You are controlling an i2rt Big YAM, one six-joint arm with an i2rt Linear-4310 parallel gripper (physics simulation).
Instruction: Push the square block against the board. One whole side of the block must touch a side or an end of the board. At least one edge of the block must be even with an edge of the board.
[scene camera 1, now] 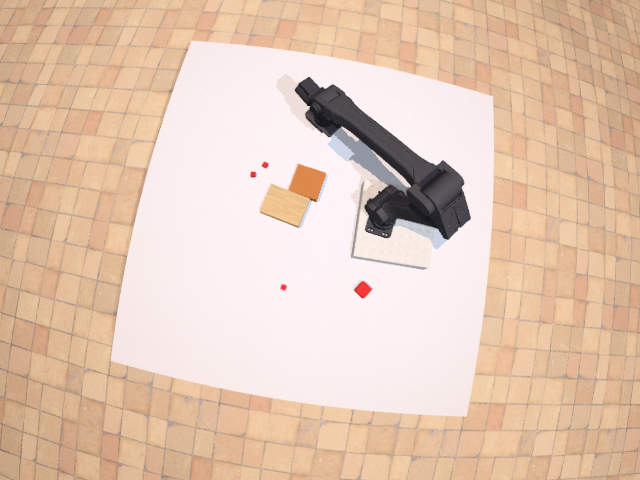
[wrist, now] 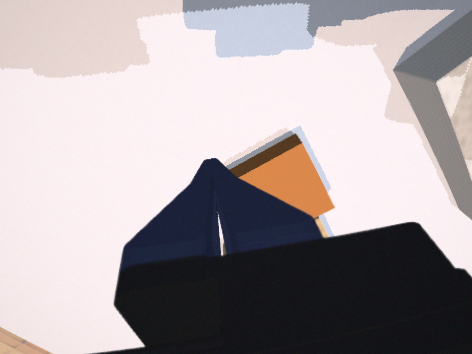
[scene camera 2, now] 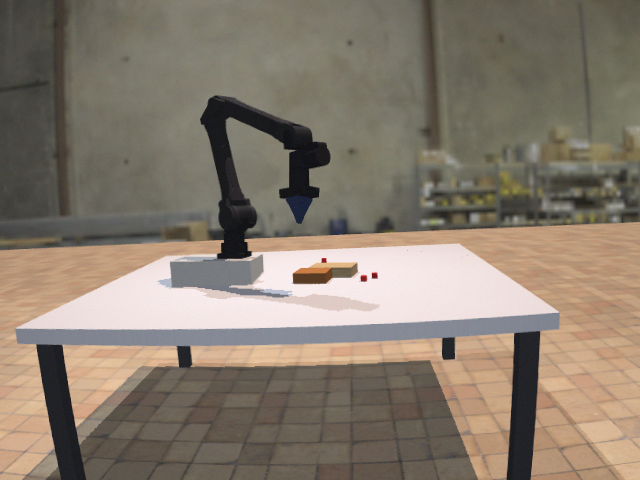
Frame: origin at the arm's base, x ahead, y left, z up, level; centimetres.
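Seen in the pictures: gripper, fingertip midpoint: (scene camera 1: 323, 126) (wrist: 211, 169) (scene camera 2: 299, 223); arm's base, link origin: (scene camera 1: 381, 218) (scene camera 2: 234, 257).
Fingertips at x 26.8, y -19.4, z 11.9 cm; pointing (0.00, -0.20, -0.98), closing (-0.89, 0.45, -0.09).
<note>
Pixels of each thing's top centre, then the offset from my fingertips to it.
- orange square block, top centre: (wrist: 281, 197) (scene camera 2: 312, 270) (scene camera 1: 307, 181) dx +0.1, dy +14.1, dz -15.8 cm
- light wooden board, top centre: (scene camera 2: 333, 264) (scene camera 1: 284, 204) dx +4.8, dy +24.1, dz -15.8 cm
- small red cube, top centre: (scene camera 1: 283, 287) dx -3.1, dy +50.2, dz -17.3 cm
- larger red cube, top centre: (scene camera 1: 363, 289) dx -28.2, dy +43.2, dz -14.9 cm
The orange square block (scene camera 1: 308, 181) (scene camera 2: 312, 275) (wrist: 292, 177) lies flat with one side along a long side of the light wooden board (scene camera 1: 285, 205) (scene camera 2: 345, 268). In scene camera 1 no gap shows between them. The block's right corner sticks out a little past the board's right end, so those edges are not even. My gripper (scene camera 2: 299, 222) (wrist: 211, 169) is shut with nothing between its blue fingers and points down, raised well above the table. In scene camera 1 the arm hides its fingertips. In the wrist view the fingers cover part of the block and most of the board.
Two small red cubes (scene camera 1: 265, 164) (scene camera 1: 253, 174) lie left of the block. Another small red cube (scene camera 1: 283, 287) and a larger red cube (scene camera 1: 362, 289) lie lower in scene camera 1. The arm stands on a pale box-shaped base (scene camera 1: 392, 250) (scene camera 2: 214, 272) right of the board.
</note>
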